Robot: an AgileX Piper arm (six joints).
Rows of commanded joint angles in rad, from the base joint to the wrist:
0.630, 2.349, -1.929, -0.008, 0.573, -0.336
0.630, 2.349, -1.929, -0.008, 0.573, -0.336
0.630, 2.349, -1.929, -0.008, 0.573, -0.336
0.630, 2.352, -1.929, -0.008, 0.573, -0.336
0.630, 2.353, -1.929, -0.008, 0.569, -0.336
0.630, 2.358, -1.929, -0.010, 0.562, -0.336
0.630, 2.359, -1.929, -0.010, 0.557, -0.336
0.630, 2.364, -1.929, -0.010, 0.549, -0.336
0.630, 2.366, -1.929, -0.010, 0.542, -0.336
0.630, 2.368, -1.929, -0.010, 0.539, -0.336
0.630, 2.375, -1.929, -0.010, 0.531, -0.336
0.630, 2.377, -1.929, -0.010, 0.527, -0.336
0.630, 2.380, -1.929, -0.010, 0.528, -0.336
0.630, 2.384, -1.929, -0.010, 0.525, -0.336
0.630, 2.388, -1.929, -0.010, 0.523, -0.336
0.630, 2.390, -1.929, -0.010, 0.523, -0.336
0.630, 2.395, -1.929, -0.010, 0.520, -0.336
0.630, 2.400, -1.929, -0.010, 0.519, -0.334
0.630, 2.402, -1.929, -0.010, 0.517, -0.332
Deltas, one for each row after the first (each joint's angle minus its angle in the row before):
0.000, 0.000, 0.000, 0.000, 0.000, 0.000
0.000, 0.000, 0.000, 0.000, 0.000, 0.000
0.000, 0.003, 0.000, 0.000, 0.000, 0.000
0.000, 0.001, 0.000, 0.000, -0.004, 0.000
0.000, 0.005, 0.000, -0.002, -0.007, 0.000
0.000, 0.001, 0.000, 0.000, -0.005, 0.000
0.000, 0.005, 0.000, 0.000, -0.008, 0.000
0.000, 0.002, 0.000, 0.000, -0.007, 0.000
0.000, 0.002, 0.000, 0.000, -0.003, 0.000
0.000, 0.007, 0.000, 0.000, -0.008, 0.000
0.000, 0.002, 0.000, 0.000, -0.004, 0.000
0.000, 0.003, 0.000, 0.000, 0.001, 0.000
0.000, 0.004, 0.000, 0.000, -0.003, 0.000
0.000, 0.004, 0.000, 0.000, -0.002, 0.000
0.000, 0.002, 0.000, 0.000, 0.000, 0.000
0.000, 0.005, 0.000, 0.000, -0.003, 0.000
0.000, 0.005, 0.000, 0.000, -0.001, 0.002
0.000, 0.002, 0.000, 0.000, -0.002, 0.002

